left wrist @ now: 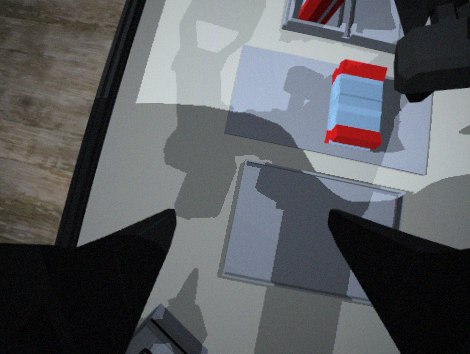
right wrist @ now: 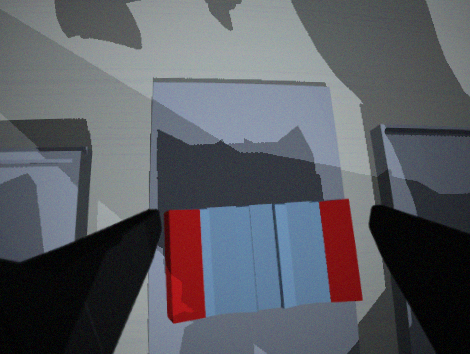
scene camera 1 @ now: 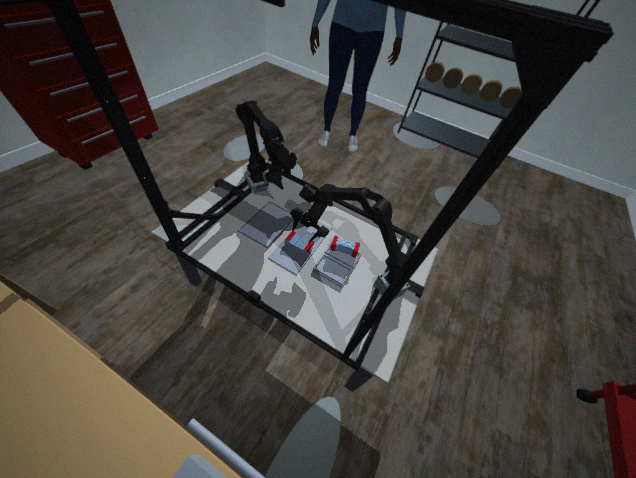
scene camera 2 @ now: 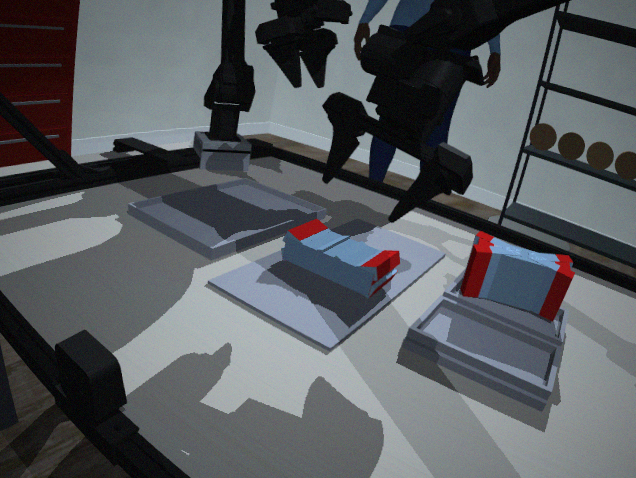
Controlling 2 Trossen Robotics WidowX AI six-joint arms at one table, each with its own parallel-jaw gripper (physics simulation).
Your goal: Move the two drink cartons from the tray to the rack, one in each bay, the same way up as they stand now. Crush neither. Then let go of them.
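Seen in the pictures: left gripper, between the fingertips: (left wrist: 252,216) (scene camera 1: 286,183) (scene camera 2: 310,87); right gripper, between the fingertips: (right wrist: 264,218) (scene camera 1: 300,236) (scene camera 2: 356,201); left arm's base, origin of its link: (scene camera 1: 257,178) (scene camera 2: 222,137).
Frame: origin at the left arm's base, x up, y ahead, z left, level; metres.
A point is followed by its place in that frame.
Observation:
One light-blue carton with red ends (scene camera 1: 299,242) @(z 0.039, x -0.020, y 0.483 m) (scene camera 2: 329,254) @(z 0.015, x -0.020, y 0.495 m) (left wrist: 356,102) @(z 0.046, x -0.020, y 0.474 m) (right wrist: 265,257) @(z 0.042, x -0.020, y 0.477 m) lies lengthwise on the flat plate, its top dipping at mid-length. The other carton (scene camera 1: 344,246) @(z 0.211, x 0.020, y 0.610 m) (scene camera 2: 519,277) @(z 0.217, x 0.000, y 0.610 m) rests in the rack's rear bay in scene camera 2, long side level. The rack (scene camera 1: 336,269) @(z 0.143, x -0.046, y 0.676 m) (scene camera 2: 488,365) @(z 0.090, x -0.037, y 0.703 m) (left wrist: 325,35) @(z 0.160, x -0.050, y 0.556 m) has its front bay empty. The tray (scene camera 1: 264,223) @(z -0.065, x -0.049, y 0.286 m) (scene camera 2: 169,233) @(z -0.150, x -0.050, y 0.367 m) (left wrist: 247,245) @(z 0.016, x -0.050, y 0.205 m) is empty. My right gripper (scene camera 1: 303,232) @(z 0.031, x 0.048, y 0.501 m) (scene camera 2: 359,200) @(z 0.031, x 0.048, y 0.501 m) (right wrist: 264,218) @(z 0.031, x 0.048, y 0.501 m) is open above the plate's carton, holding nothing. My left gripper (scene camera 1: 277,184) @(z 0.068, x 0.144, y 0.242 m) (scene camera 2: 310,86) @(z 0.068, x 0.144, y 0.242 m) (left wrist: 252,216) @(z 0.068, x 0.144, y 0.242 m) is open and empty, high above the tray's side.
The thin flat plate (scene camera 1: 287,263) (scene camera 2: 246,292) (left wrist: 260,85) (right wrist: 250,105) lies between the tray and the rack. A dark frame surrounds the table, with posts rising at its sides. A person stands behind the table. My right arm reaches over the plate.

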